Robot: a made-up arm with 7 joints.
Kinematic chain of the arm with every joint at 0, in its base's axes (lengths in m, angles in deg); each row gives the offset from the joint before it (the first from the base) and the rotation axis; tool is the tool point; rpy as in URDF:
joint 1: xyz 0 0 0 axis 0.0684 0.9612 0.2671
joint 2: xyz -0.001 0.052 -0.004 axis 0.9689 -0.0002 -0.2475
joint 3: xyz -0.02 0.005 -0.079 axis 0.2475 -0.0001 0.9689
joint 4: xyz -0.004 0 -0.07 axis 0.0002 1 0
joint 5: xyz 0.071 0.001 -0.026 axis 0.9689 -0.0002 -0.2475
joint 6: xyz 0.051 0 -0.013 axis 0.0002 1 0
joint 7: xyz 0.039 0 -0.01 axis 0.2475 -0.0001 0.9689
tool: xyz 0 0 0 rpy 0 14.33 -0.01
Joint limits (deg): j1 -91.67..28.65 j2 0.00..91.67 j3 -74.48..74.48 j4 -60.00..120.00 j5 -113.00..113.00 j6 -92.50..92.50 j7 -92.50..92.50
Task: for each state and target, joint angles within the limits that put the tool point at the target. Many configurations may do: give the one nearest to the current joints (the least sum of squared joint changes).
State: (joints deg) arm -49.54 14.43 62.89 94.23 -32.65 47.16 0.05
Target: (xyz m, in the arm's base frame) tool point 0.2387 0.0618 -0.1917
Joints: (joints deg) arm -64.42 20.77 65.34 101.23 -33.67 57.39 0.05
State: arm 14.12 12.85 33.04 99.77 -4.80 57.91 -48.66
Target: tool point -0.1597 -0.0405 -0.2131
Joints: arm 17.49 0.00 68.38 120.00 -12.73 54.71 -48.66
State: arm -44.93 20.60 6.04 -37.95 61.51 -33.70 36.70
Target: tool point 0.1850 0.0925 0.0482
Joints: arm -49.84 28.47 21.37 -24.57 62.12 -28.05 36.70
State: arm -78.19 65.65 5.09 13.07 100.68 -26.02 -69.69
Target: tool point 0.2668 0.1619 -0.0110
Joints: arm -54.95 55.38 -4.84 23.06 101.58 -29.16 -69.69
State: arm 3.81 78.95 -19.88 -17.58 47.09 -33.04 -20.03
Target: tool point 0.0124 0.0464 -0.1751
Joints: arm 15.24 51.94 -45.59 -23.56 48.98 -35.15 -20.03
